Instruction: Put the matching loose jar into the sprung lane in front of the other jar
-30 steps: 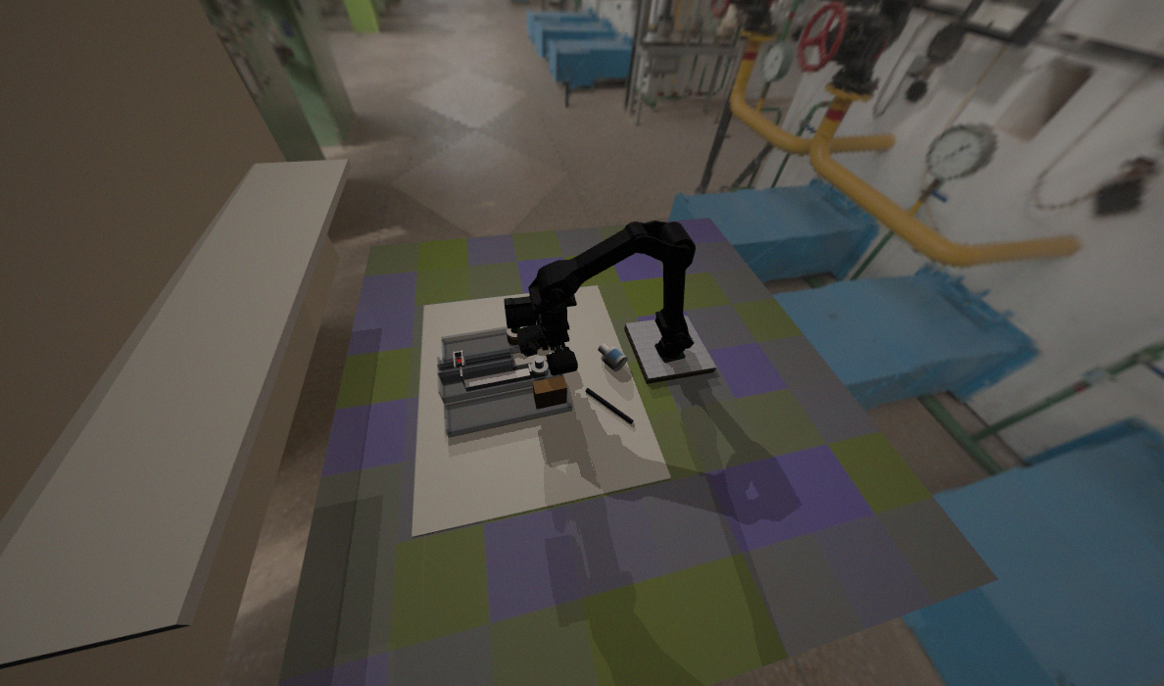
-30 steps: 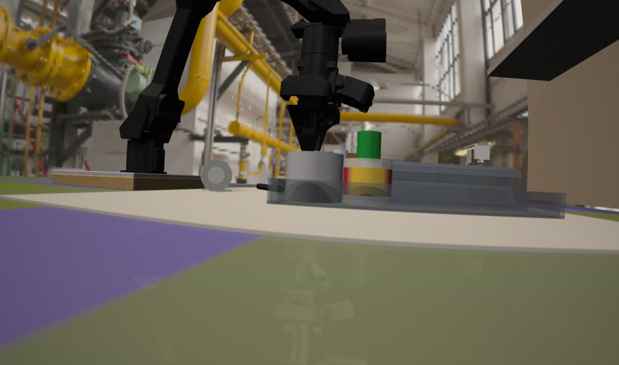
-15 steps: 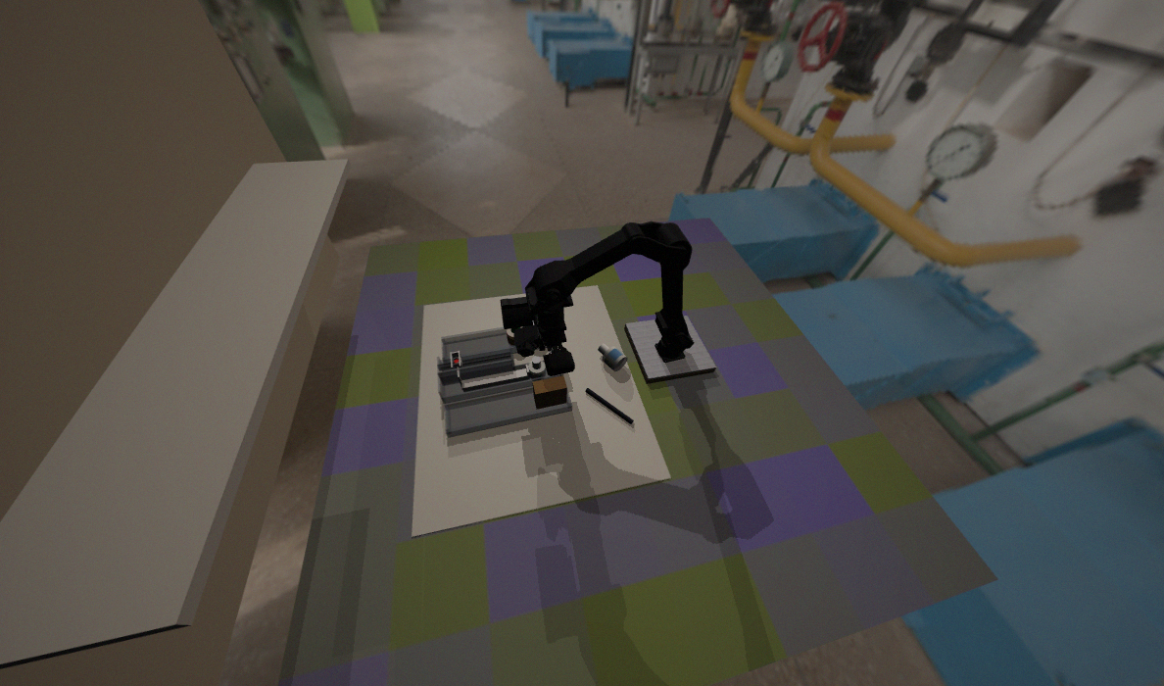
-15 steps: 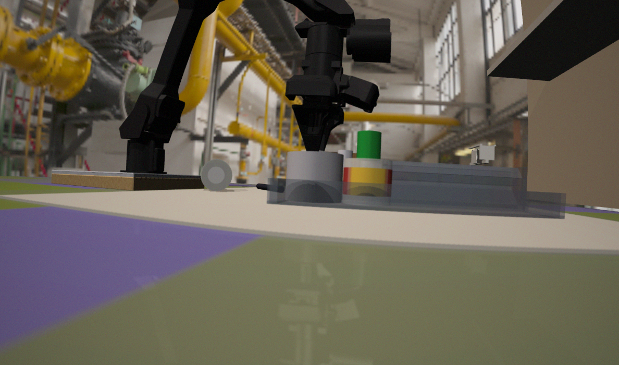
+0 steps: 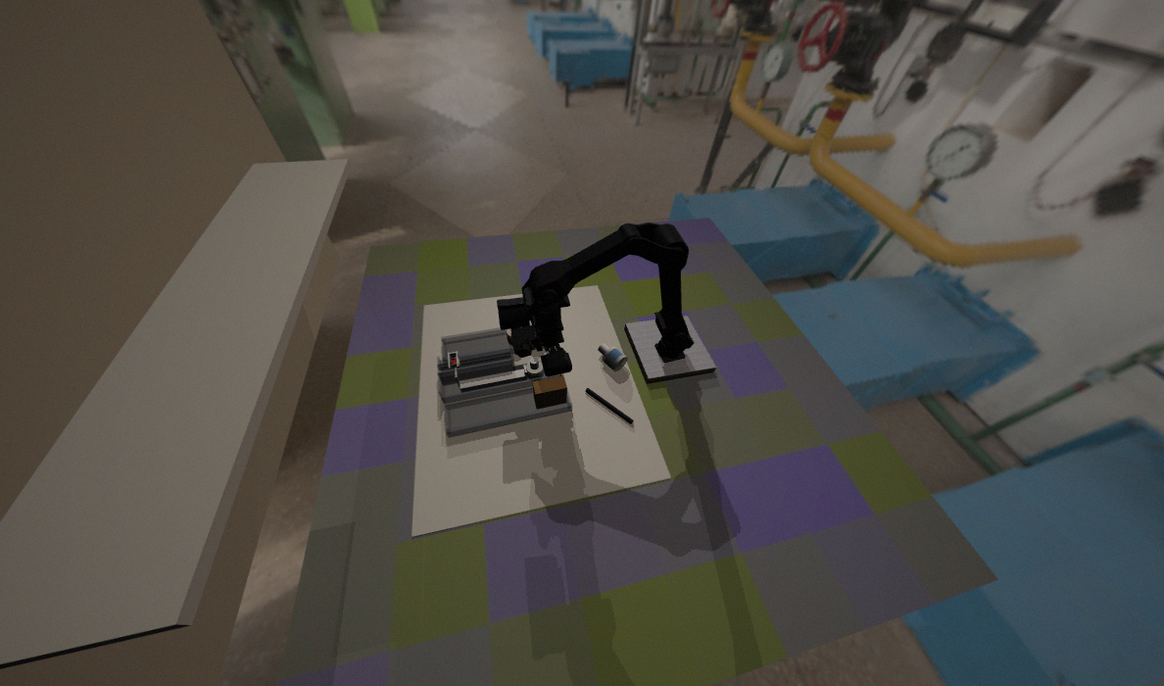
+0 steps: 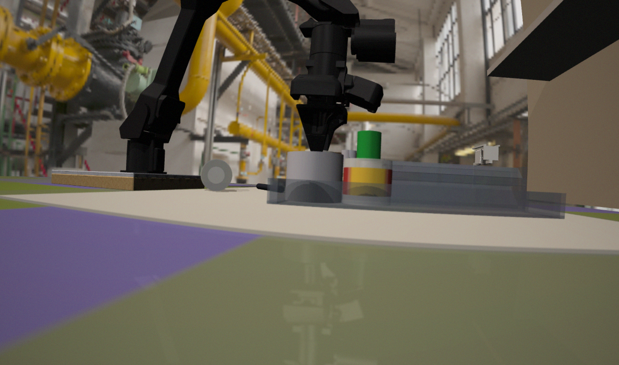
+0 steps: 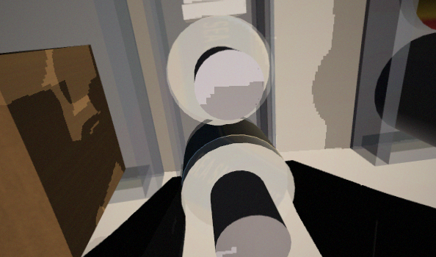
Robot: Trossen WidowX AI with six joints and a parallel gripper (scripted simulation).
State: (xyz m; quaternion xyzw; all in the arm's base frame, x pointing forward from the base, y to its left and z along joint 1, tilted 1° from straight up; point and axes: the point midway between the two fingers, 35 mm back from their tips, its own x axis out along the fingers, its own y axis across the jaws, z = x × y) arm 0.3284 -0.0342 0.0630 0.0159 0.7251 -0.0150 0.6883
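My gripper tip is now 3 cm short of the brown box, 8 cm to the right of it and 2 cm above it. The rest, counted from my gripper tip: red mark 23 cm ahead, 5 cm to the right, 2 cm above; then black rod 11 cm behind, 14 cm to the left, 5 cm below; then grey cylinder 1 cm ahead, 13 cm to the right, 3 cm below.
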